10 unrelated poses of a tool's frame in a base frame.
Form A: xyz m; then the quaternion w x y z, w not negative.
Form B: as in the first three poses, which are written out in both.
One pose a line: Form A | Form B
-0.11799 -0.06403 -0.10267 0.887 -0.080 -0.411 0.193 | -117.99 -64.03 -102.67 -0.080 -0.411 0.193 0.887
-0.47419 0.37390 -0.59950 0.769 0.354 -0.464 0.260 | -474.19 373.90 -599.50 0.354 -0.464 0.260 0.769
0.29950 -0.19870 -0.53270 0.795 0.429 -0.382 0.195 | 299.50 -198.70 -532.70 0.429 -0.382 0.195 0.795
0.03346 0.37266 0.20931 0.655 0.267 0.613 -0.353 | 33.46 372.66 209.31 0.267 0.613 -0.353 0.655
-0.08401 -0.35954 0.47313 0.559 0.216 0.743 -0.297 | -84.01 -359.54 473.13 0.216 0.743 -0.297 0.559
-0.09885 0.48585 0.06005 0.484 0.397 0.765 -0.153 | -98.85 485.85 60.05 0.397 0.765 -0.153 0.484
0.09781 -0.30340 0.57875 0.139 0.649 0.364 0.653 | 97.81 -303.40 578.75 0.649 0.364 0.653 0.139
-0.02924 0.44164 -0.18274 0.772 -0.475 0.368 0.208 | -29.24 441.64 -182.74 -0.475 0.368 0.208 0.772
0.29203 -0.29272 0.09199 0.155 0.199 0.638 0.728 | 292.03 -292.72 91.99 0.199 0.638 0.728 0.155
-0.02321 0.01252 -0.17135 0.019 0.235 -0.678 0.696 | -23.21 12.52 -171.35 0.235 -0.678 0.696 0.019
